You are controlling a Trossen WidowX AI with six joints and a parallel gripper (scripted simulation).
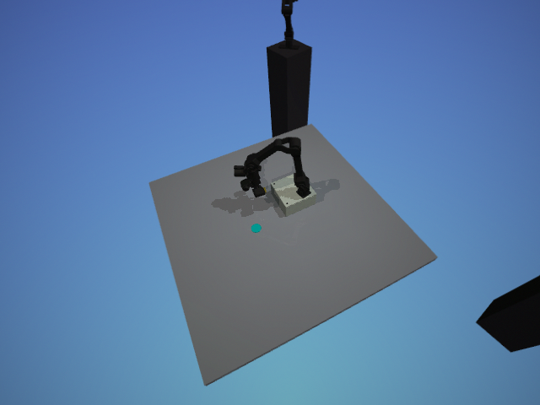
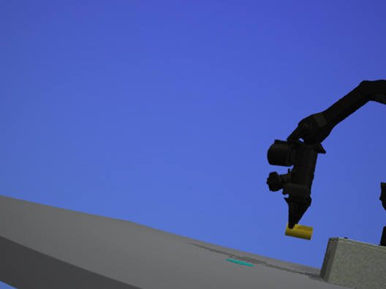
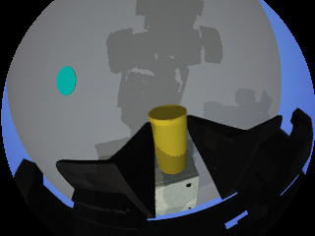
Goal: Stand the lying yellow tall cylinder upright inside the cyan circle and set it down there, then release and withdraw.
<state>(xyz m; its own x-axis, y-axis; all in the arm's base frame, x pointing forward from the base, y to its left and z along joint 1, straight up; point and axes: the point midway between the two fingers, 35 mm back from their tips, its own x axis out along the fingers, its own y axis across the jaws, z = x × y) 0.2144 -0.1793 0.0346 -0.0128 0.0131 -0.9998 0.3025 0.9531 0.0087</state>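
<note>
My gripper tip is 12 cm short of the cyan circle, 14 cm to the right of it and 10 cm above it. Round my gripper tip: yellow cylinder 2 cm behind, 1 cm to the left.
</note>
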